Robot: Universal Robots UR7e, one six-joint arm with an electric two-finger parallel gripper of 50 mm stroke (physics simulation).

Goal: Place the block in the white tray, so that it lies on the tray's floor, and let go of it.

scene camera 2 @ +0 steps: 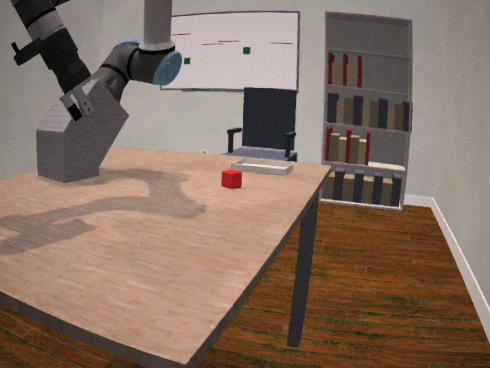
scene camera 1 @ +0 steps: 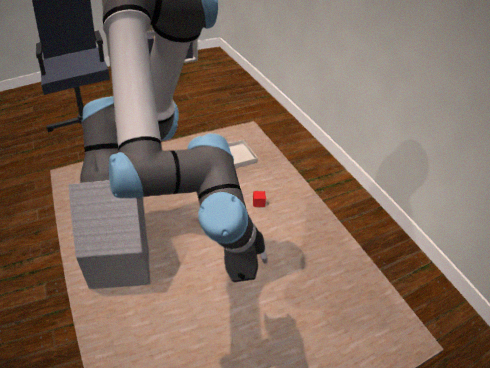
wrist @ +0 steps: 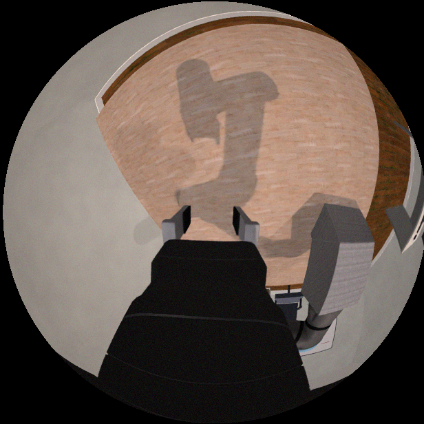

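Pixels of known places: gripper, fingertip midpoint: (scene camera 2: 84,116); arm's base at its link origin: (scene camera 2: 97,98) (scene camera 1: 107,181).
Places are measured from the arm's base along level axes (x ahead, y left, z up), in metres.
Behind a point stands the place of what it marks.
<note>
A small red block (scene camera 1: 259,199) @(x 0.459, y -0.066, z -0.195 m) (scene camera 2: 231,179) @(x 0.475, y -0.074, z -0.206 m) sits upright on the table, outside the tray and a short way from it. The shallow white tray (scene camera 1: 247,162) @(x 0.532, y 0.152, z -0.219 m) (scene camera 2: 260,169) @(x 0.499, y 0.153, z -0.218 m) lies near the table's far edge; the arm hides part of it in scene camera 1. My gripper (wrist: 211,214) is open, with a wide gap and no object between its fingers. In scene camera 2 the gripper (scene camera 2: 81,104) @(x 0.247, y -0.396, z -0.030 m) hangs high above the table, well apart from the block and tray. The block and the tray do not show in the wrist view.
A large grey pedestal (scene camera 1: 107,225) @(x -0.038, y -0.138, z -0.029 m) (scene camera 2: 67,150) @(x 0.031, y -0.197, z -0.139 m) (wrist: 345,260) stands on the table (scene camera 1: 310,320) @(x 0.369, y -0.512, z -0.230 m) (scene camera 2: 150,280) @(x 0.524, y -0.625, z -0.230 m) (wrist: 310,125) beside the arm. A dark office chair (scene camera 1: 65,35) (scene camera 2: 269,120) is behind the table. A bookshelf and a whiteboard are at the back in scene camera 2.
</note>
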